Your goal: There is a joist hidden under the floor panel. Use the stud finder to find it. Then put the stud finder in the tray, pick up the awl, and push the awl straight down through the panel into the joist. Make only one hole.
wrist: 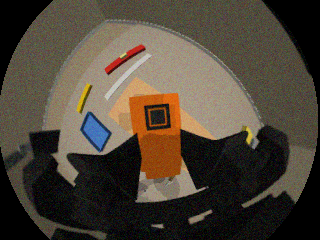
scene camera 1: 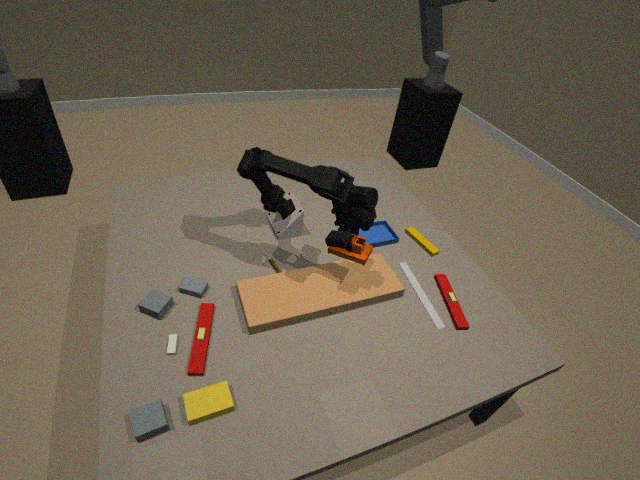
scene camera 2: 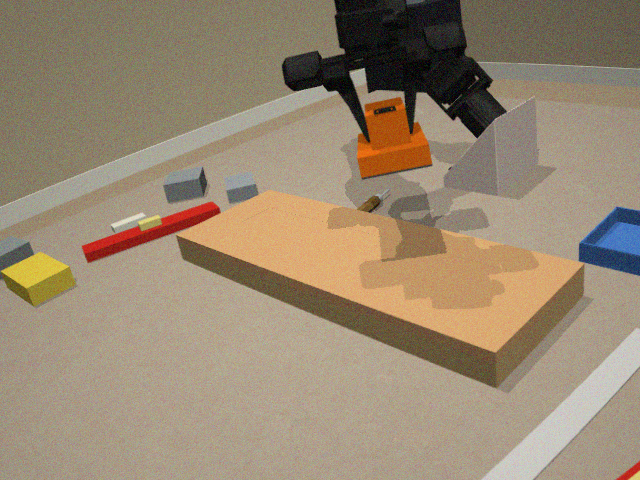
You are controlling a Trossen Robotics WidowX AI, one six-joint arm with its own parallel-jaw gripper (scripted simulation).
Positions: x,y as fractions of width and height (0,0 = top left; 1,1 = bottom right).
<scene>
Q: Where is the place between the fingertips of my gripper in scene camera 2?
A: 0.61,0.29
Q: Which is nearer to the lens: the red bar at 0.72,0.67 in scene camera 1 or the yellow block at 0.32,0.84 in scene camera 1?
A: The yellow block.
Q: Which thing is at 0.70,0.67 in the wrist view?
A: My gripper.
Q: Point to a red bar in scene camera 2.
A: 0.24,0.48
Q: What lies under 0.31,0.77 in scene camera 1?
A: A red bar.
</scene>
